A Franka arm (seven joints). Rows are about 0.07 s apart.
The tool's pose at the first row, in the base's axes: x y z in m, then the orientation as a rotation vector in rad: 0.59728 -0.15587 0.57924 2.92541 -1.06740 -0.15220
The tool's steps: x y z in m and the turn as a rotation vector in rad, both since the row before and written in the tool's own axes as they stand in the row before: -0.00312 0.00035 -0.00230 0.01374 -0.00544 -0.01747; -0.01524 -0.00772 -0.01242 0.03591 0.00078 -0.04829; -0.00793 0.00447 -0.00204 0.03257 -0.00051 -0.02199; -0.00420 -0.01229 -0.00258 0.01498 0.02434 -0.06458; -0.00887 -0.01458 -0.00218 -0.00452 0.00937 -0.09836; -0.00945 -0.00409 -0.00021 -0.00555 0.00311 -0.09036; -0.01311 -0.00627 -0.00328 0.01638 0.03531 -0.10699
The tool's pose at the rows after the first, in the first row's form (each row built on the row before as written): 0.59491 -0.15416 0.58181 2.94889 -1.04808 -0.15390; 0.58919 -0.13888 0.59522 -2.95491 0.97317 0.13335; 0.58033 -0.13789 0.59797 -2.93486 0.93329 0.11659; 0.58416 -0.12567 0.60133 -2.95539 0.83755 0.07064; 0.58433 -0.10883 0.60485 -2.99789 0.69258 0.05347; 0.57764 -0.10105 0.60574 -3.03076 0.55727 0.04627; 0.56769 -0.09076 0.60987 -3.04514 0.39495 -0.01671
